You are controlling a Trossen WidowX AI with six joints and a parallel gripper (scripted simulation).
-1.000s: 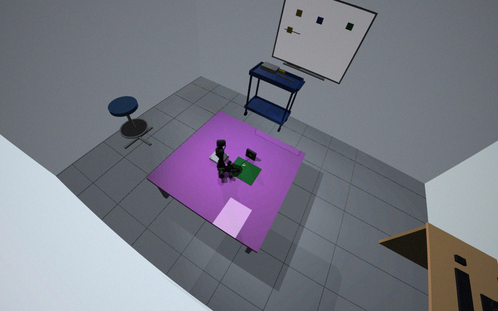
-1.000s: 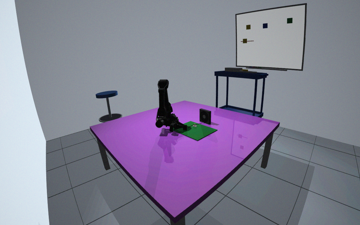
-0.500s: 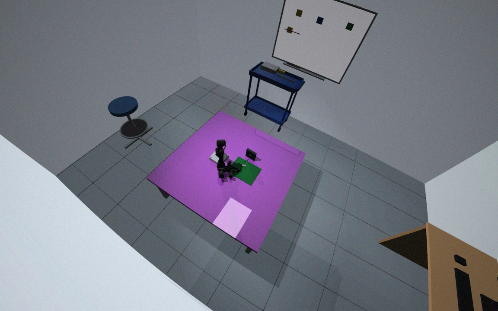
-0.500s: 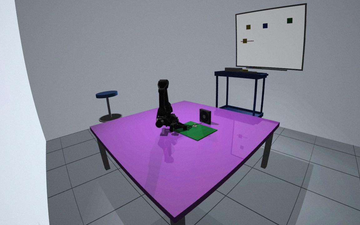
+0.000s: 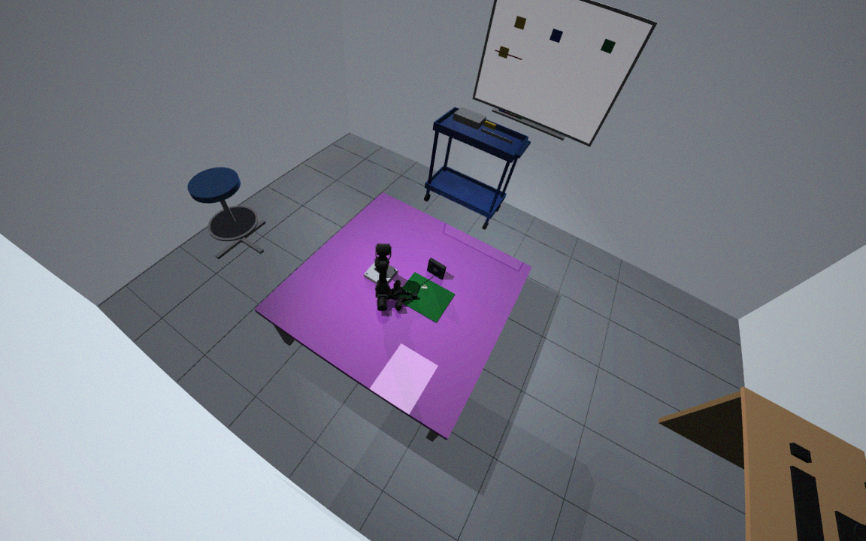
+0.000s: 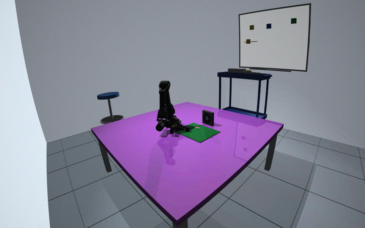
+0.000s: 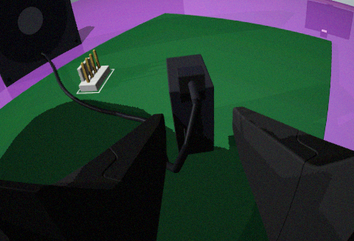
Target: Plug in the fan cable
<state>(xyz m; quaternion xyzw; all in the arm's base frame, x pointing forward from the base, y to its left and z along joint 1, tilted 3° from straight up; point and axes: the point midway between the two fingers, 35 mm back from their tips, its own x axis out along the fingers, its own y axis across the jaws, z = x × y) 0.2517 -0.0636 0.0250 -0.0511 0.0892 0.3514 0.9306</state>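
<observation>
The black fan plug is 10 mm ahead of my gripper tip, 20 mm to the left of it and 10 mm below it. Round my gripper tip: black fan (10 mm ahead, 250 mm to the left, 30 mm above); white four-pin header (20 mm ahead, 120 mm to the left, 30 mm below); green board (60 mm ahead, 70 mm to the left, 40 mm below).
</observation>
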